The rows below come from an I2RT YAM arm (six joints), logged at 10 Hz.
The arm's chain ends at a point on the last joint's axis. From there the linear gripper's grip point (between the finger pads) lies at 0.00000 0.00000 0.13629 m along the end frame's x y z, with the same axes.
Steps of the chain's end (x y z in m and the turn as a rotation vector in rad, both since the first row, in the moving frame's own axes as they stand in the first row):
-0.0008, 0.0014, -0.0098, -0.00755, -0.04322, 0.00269
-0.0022, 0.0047, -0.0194, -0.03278, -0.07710, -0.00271
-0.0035, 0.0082, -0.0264, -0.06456, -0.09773, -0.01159
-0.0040, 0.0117, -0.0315, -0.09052, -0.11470, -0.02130
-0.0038, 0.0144, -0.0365, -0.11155, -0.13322, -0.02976
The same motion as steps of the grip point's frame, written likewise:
-0.0067, 0.0024, -0.0099, -0.00755, -0.04322, 0.00269
-0.0127, 0.0092, -0.0199, -0.03278, -0.07710, -0.00271
-0.0167, 0.0171, -0.0273, -0.06456, -0.09773, -0.01159
-0.0194, 0.0242, -0.0330, -0.09052, -0.11470, -0.02130
-0.0216, 0.0298, -0.0386, -0.11155, -0.13322, -0.02976

